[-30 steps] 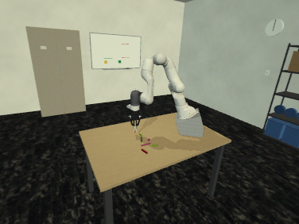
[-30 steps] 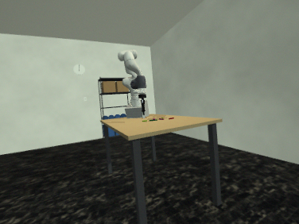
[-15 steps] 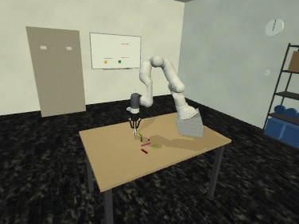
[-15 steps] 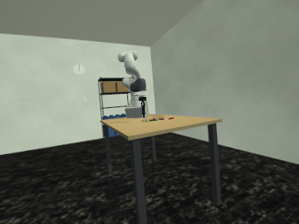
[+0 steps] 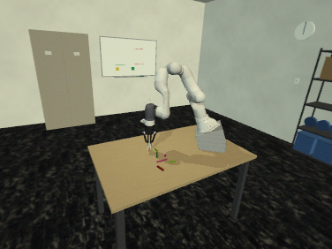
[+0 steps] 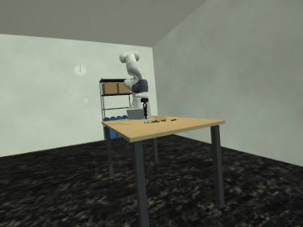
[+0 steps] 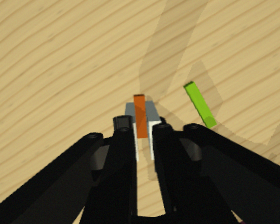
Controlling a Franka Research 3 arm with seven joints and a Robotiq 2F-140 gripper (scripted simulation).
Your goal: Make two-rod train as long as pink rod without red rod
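Now: hand 3 cm above the orange rod. Round my hand: pink rod (20 cm to the left, 4 cm below, 2 cm behind); green rod (11 cm to the left, 4 cm below, 2 cm behind); magenta rod (15 cm to the left, 8 cm behind, 4 cm below).
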